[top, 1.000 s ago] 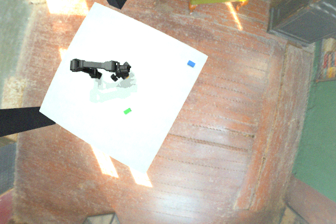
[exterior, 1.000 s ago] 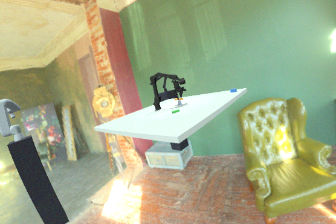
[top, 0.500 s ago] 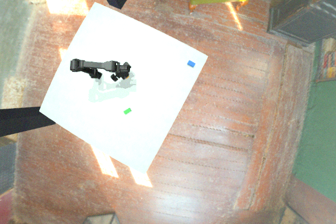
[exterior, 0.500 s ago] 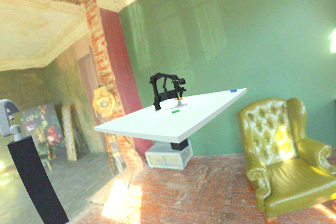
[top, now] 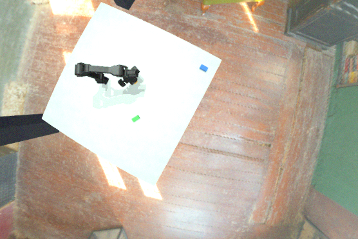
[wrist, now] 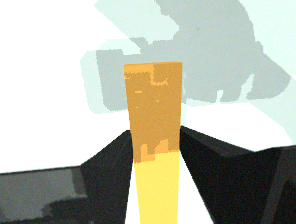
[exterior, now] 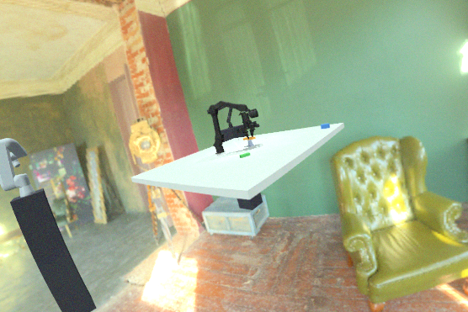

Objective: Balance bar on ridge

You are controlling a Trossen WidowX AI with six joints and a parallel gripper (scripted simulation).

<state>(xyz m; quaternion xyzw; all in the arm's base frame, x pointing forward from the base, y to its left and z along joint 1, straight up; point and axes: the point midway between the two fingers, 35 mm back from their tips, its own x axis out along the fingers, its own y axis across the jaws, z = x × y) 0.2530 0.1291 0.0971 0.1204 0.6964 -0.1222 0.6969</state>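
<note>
The orange bar lies 30 mm behind my gripper tip and 10 mm to the left of it. Round my gripper tip: green block (170 mm ahead, 290 mm to the right, 50 mm below); blue block (490 mm ahead, 370 mm to the left, 50 mm below).
</note>
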